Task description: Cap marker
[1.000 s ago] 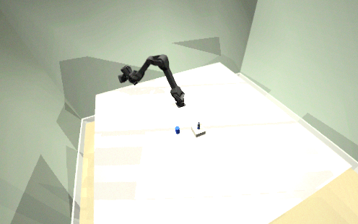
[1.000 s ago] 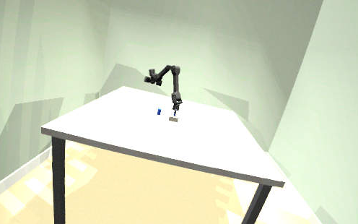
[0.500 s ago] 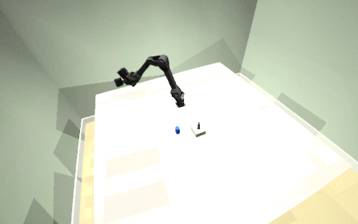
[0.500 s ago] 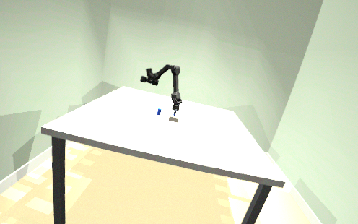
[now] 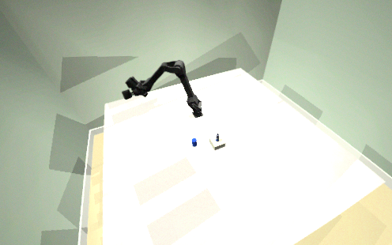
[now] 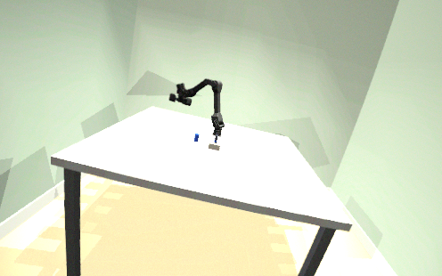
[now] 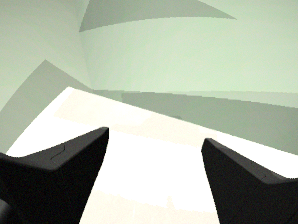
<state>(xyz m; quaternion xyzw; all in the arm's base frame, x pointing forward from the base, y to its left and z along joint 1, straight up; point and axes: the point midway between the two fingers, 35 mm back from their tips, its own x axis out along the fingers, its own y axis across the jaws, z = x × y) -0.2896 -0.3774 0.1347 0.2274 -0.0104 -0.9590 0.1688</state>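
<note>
Right now the blue cap is 560 mm ahead of my gripper tip, 270 mm to the left of it and 100 mm below it. Also, from my gripper tip: pale holder block 610 mm ahead, 390 mm to the left, 100 mm below.
</note>
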